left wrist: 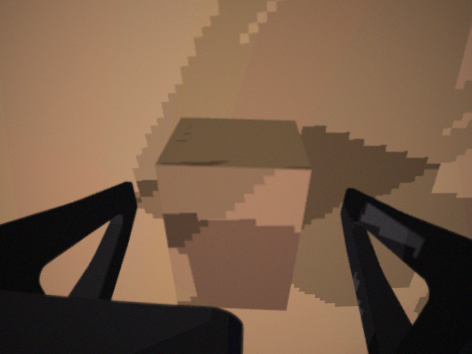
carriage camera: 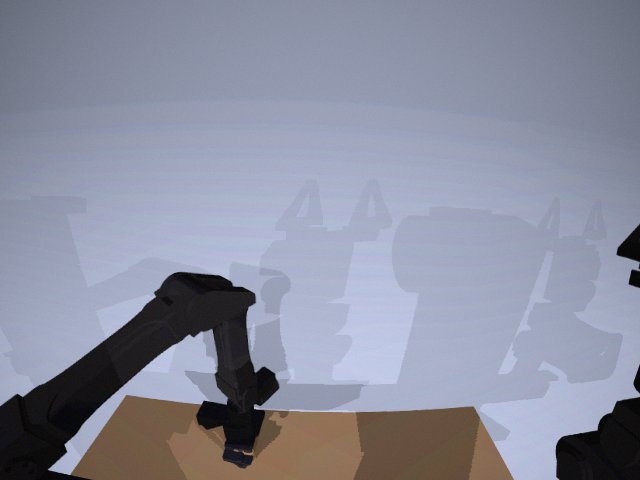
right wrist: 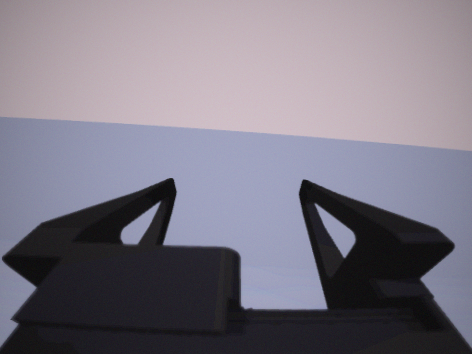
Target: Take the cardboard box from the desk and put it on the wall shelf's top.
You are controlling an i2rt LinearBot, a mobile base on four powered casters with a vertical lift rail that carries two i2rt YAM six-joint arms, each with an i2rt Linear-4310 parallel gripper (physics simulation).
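Frame: origin at the left arm's base, x ahead, y left, z up, level; metres.
Seen in the pictures: left gripper, fingertip midpoint: (left wrist: pixel 238 197) (carriage camera: pixel 247 449); right gripper, fingertip midpoint: (right wrist: pixel 237 185).
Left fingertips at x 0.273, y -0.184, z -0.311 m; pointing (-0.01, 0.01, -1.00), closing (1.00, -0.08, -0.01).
A point is followed by its place in that frame.
The cardboard box (left wrist: pixel 232 200) {x 0.274, y -0.159, z -0.277 m}, a tan block, stands on the desk (carriage camera: pixel 413 444) {x 0.291, y -0.626, z -0.312 m} (left wrist: pixel 65 90) {x 0.212, y -0.134, z -0.312 m} in the middle of the left wrist view. In the carriage view I cannot make it out at the left gripper. My left gripper (carriage camera: pixel 238 455) {x 0.273, y -0.184, z -0.311 m} (left wrist: pixel 238 197) {x 0.273, y -0.184, z -0.311 m} points down at the desk and is open. Its fingers stand on either side of the box with a gap at each side. My right gripper (right wrist: pixel 237 185) {x 0.049, y -0.668, z 0.431 m} is open and empty, held up away from the desk. Dark parts of the right arm show at the right edge of the carriage view. The wall shelf does not show in these views.
A pale blue-grey wall (carriage camera: pixel 320 144) {x 0.395, y -0.342, z 0.417 m} fills the carriage view behind the desk and carries large shadows of the arms and grippers. The desk's far edge runs across the lower part of that view. The left arm (carriage camera: pixel 129 341) {x 0.132, y -0.109, z 0.183 m} reaches in over the desk's left side.
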